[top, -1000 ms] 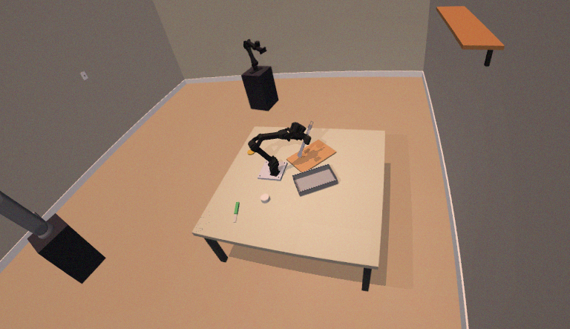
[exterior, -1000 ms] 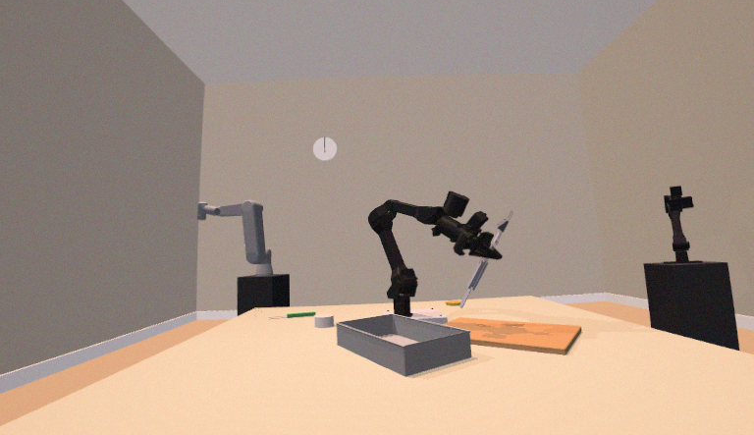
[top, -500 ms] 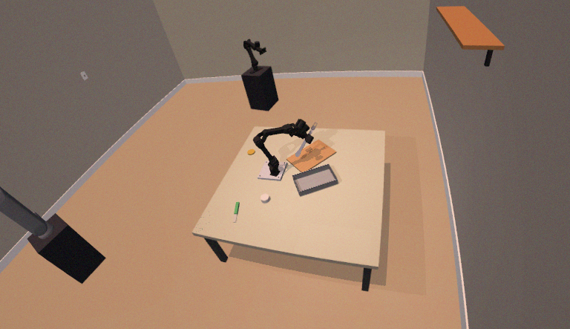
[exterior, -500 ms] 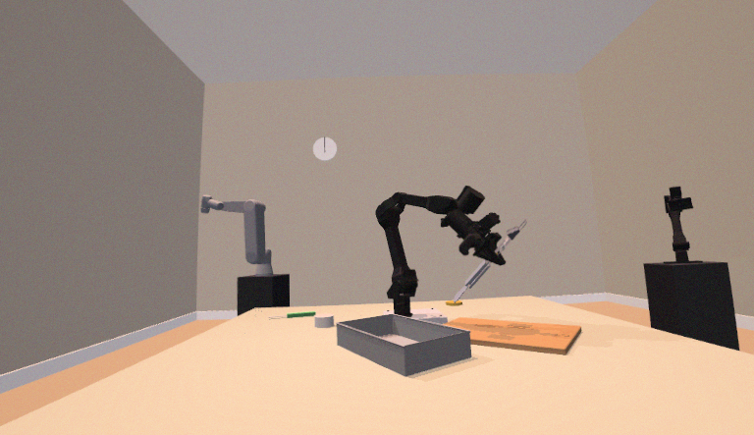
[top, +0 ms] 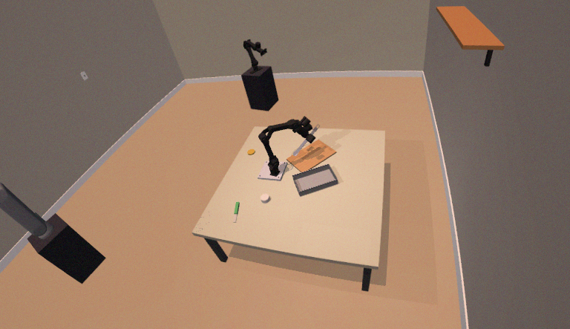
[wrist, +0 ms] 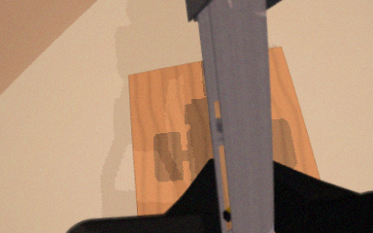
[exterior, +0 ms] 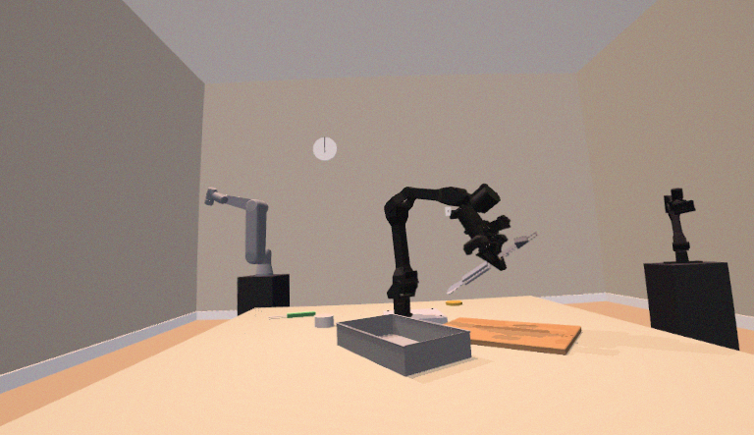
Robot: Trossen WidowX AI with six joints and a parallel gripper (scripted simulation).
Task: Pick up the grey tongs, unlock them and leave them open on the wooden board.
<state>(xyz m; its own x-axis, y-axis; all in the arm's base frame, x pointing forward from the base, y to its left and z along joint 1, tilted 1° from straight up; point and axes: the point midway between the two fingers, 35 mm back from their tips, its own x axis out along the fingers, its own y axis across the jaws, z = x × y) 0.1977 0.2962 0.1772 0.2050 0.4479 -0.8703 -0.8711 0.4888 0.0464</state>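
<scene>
My gripper tip is 17 cm above the wooden board, 2 cm to the left of it and 1 cm past it. The rest, counted from my gripper tip: white puck 57 cm to the right, 16 cm below, 14 cm behind; orange disc 57 cm behind, 17 cm below, 13 cm to the right; grey roasting tin 28 cm to the right, 15 cm below, 14 cm ahead.
</scene>
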